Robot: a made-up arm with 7 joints. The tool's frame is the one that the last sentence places.
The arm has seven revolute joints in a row. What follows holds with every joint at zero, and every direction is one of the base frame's.
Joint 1 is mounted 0.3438 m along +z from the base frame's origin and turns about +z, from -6.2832 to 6.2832 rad.
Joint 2 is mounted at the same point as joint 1 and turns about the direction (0, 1, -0.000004), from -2.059 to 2.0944 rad.
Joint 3 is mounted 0.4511 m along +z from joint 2 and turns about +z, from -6.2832 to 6.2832 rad.
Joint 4 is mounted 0.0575 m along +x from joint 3 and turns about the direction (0, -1, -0.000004), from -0.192 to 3.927 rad.
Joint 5 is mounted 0.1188 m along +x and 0.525 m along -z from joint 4 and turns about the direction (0, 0.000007, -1), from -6.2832 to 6.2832 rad.
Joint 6 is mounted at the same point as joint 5 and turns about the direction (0, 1, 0.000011), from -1.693 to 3.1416 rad.
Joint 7 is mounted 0.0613 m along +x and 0.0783 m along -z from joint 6 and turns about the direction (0, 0.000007, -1), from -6.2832 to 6.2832 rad.
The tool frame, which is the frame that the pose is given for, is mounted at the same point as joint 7; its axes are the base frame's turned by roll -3.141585, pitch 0 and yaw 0 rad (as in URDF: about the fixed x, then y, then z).
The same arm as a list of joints. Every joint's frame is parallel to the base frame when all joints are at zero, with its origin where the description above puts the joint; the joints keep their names.
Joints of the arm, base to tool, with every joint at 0 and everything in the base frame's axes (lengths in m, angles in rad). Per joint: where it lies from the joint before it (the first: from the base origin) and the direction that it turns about. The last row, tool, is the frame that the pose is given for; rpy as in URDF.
joint 1: origin 0 0 0.3438 axis 0 0 1
joint 2: origin 0 0 0 axis 0 1 0
joint 3: origin 0 0 0.4511 axis 0 0 1
joint 4: origin 0.0575 0 0 axis 0 -1 0
joint 5: origin 0.1188 0 -0.525 axis 0 0 -1
joint 6: origin 0 0 0 axis 0 1 0
joint 7: origin 0.0613 0 -0.0783 axis 0 0 -1
tool: origin 0 0 0 rpy -3.1416 0 0
Joint limits (rad, base to tool): -6.2832..6.2832 -2.059..2.0944 -6.2832..6.2832 -0.192..3.927 -6.2832..6.2832 -1.693..3.1416 -6.2832..6.2832

